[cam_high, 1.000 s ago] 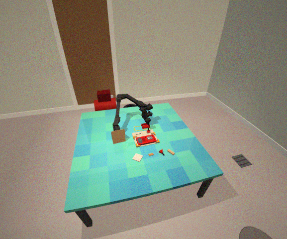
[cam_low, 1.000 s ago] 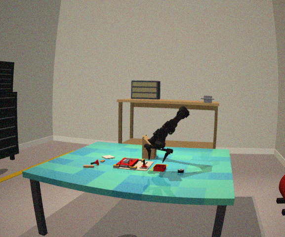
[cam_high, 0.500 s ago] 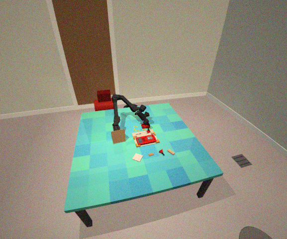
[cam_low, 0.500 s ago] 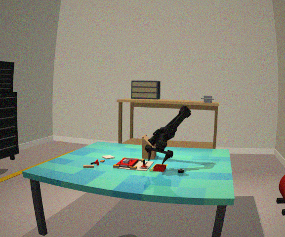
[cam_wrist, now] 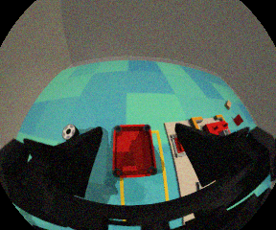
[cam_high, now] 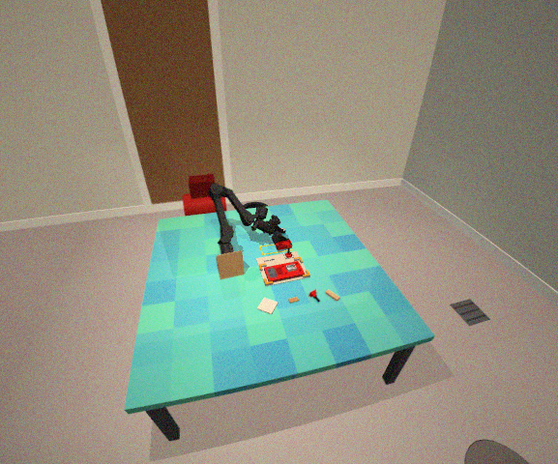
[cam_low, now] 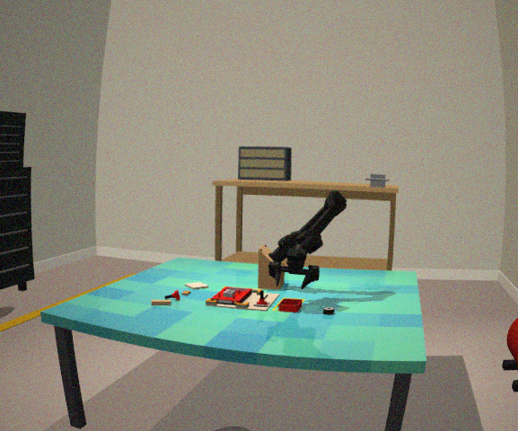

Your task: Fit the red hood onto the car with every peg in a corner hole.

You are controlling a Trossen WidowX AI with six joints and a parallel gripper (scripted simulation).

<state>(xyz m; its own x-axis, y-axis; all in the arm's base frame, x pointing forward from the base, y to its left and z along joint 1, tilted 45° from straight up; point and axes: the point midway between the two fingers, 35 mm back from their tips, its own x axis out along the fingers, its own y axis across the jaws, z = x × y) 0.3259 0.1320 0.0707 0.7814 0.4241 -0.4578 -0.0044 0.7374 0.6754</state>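
My gripper tip is 10 mm past the red hood, 10 mm to the right of it and 70 mm above it. From my gripper tip the other things lie so: white tile: 200 mm behind, 440 mm to the right, 80 mm below; then grey engine block: 30 mm behind, 230 mm to the right, 60 mm below; then black wheel: 30 mm ahead, 150 mm to the left, 70 mm below.
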